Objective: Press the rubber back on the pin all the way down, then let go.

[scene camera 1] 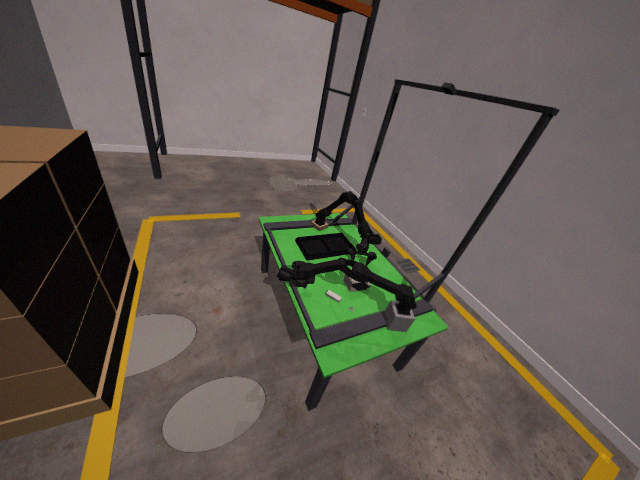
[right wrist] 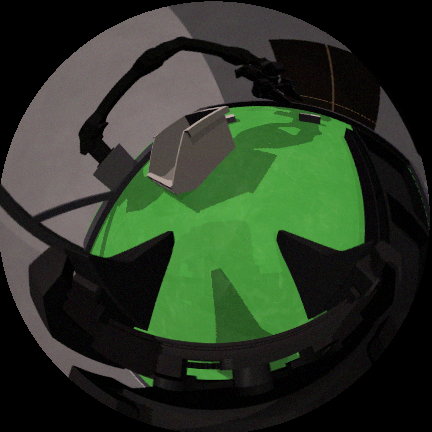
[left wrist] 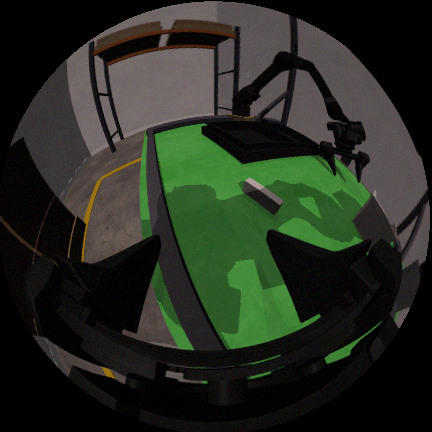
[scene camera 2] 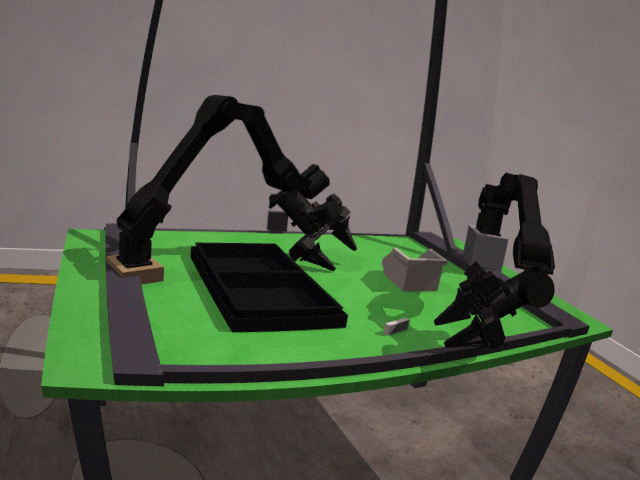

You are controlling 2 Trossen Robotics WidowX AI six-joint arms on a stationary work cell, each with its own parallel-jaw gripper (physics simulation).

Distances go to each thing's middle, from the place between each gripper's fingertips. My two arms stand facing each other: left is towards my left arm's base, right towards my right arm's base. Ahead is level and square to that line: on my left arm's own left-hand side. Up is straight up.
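The black tray [scene camera 2: 257, 287] has my right gripper 110 mm short of it and 250 mm to the left of it. There's a grey open box [scene camera 2: 409, 274] as well, and from my right hand that's 120 mm to the left, 100 mm ahead and 10 mm above.
Counting from my left hand, the black tray is 220 mm to the right, 310 mm behind and 10 mm below, while the grey open box is 150 mm to the left of that hand and 320 mm behind it.
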